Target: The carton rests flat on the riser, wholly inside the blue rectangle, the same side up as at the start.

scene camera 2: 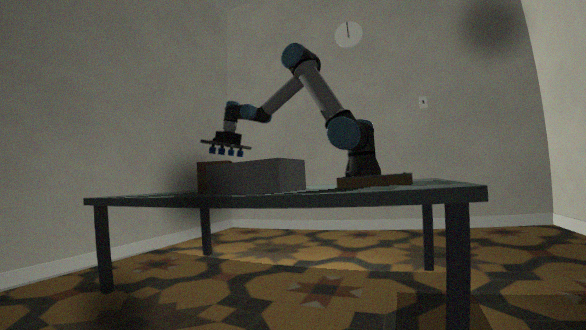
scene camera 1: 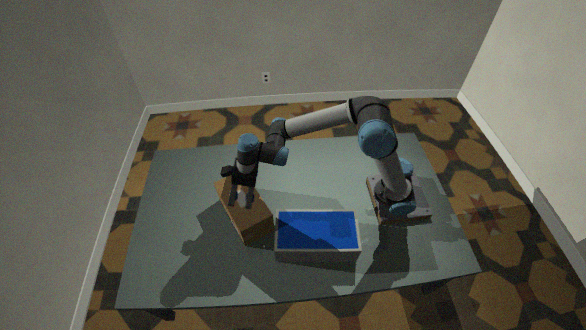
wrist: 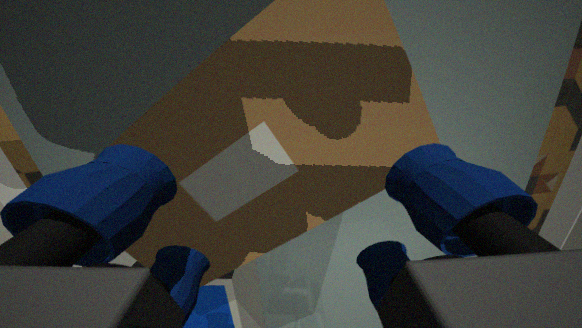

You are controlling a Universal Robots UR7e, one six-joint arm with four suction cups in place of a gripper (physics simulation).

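Pixels of known places: hand, its tool point: [scene camera 2: 226,155] [wrist: 283,226]; arm's base, origin of its link: [scene camera 2: 363,175].
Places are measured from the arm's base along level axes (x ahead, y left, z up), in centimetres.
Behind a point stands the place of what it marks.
Note:
The brown carton [scene camera 1: 257,220] {y 27.3, x 61.6, z 10.8 cm} [scene camera 2: 201,179] {y 32.3, x 66.1, z 2.6 cm} [wrist: 325,70] {y 10.9, x 79.0, z 10.9 cm} lies flat and slanted on the table, left of the riser in scene camera 1, with a pale label [wrist: 220,187] {y 18.5, x 69.7, z 10.9 cm} on top. The grey riser [scene camera 1: 318,256] {y 37.5, x 34.6, z 2.4 cm} [scene camera 2: 255,176] {y 36.9, x 27.3, z 2.1 cm} stands close beside its near end and hides part of it in scene camera 2. The blue rectangle [scene camera 1: 305,227] {y 27.1, x 41.1, z 8.0 cm} [wrist: 215,307] {y 22.0, x 48.7, z 8.0 cm} covers most of the riser's top, with no carton on it. My gripper [scene camera 1: 242,196] {y 13.0, x 69.8, z 15.3 cm} [scene camera 2: 226,150] {y 13.0, x 69.8, z 15.3 cm} [wrist: 281,220] {y 13.0, x 69.8, z 15.3 cm} is open; its blue cups hang a little above the carton, with a gap visible in scene camera 2.
The greenish table [scene camera 1: 165,200] {y 14.0, x 115.4, z -4.0 cm} [scene camera 2: 350,197] {y 44.6, x -11.5, z -5.2 cm} carries everything. The arm's base plate [scene camera 1: 417,207] {y 7.8, x -14.3, z 0.0 cm} [scene camera 2: 380,180] {y 13.5, x -11.0, z -2.0 cm} stands right of the riser. The arm reaches over the table's back part. Walls stand beyond the table, and a patterned floor lies below.

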